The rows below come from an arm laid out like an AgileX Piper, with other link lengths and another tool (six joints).
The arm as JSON. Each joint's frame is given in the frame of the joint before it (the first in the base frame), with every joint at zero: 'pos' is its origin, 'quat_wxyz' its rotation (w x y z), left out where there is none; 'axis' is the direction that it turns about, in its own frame. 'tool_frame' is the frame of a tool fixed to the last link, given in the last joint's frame.
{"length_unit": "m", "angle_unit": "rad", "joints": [
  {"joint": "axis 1", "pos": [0.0, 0.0, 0.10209], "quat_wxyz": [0.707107, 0.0, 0.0, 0.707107], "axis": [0.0, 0.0, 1.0]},
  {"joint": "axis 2", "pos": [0.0, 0.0, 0.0], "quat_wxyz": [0.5, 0.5, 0.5, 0.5], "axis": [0.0, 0.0, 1.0]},
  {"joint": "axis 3", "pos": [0.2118, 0.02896, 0.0], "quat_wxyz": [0.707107, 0.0, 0.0, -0.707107], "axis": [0.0, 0.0, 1.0]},
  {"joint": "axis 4", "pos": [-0.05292, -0.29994, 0.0], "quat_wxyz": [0.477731, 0.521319, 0.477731, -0.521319], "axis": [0.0, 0.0, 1.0]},
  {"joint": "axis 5", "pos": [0.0, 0.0, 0.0], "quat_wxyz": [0.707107, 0.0, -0.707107, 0.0], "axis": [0.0, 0.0, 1.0]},
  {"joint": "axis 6", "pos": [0.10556, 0.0, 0.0], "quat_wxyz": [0.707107, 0.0, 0.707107, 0.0], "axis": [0.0, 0.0, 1.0]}
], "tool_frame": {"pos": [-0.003, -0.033, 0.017], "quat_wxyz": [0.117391, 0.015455, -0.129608, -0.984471]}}
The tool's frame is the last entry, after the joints.
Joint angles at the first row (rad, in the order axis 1, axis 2, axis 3, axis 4, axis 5, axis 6):
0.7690 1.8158 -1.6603 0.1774 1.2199 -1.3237
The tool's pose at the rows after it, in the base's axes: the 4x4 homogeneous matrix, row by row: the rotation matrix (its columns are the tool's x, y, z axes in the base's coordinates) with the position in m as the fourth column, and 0 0 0 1 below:
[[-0.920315 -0.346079 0.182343 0.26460], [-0.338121 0.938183 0.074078 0.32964], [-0.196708 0.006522 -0.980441 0.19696], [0 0 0 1]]
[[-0.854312 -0.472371 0.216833 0.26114], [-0.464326 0.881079 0.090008 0.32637], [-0.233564 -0.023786 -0.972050 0.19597], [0 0 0 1]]
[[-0.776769 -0.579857 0.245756 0.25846], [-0.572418 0.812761 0.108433 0.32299], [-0.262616 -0.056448 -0.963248 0.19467], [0 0 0 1]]
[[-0.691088 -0.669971 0.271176 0.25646], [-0.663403 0.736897 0.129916 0.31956], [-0.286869 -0.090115 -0.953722 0.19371], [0 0 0 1]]
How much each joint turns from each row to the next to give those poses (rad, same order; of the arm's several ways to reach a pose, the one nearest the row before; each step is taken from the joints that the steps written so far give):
0.0000 -0.0010 0.0000 0.0000 0.0000 -0.1316
0.0000 -0.0009 0.0000 0.0000 0.0000 -0.1471
0.0000 -0.0002 0.0000 0.0000 0.0000 -0.1363
0.0000 -0.0009 0.0000 0.0000 -0.0008 -0.1272

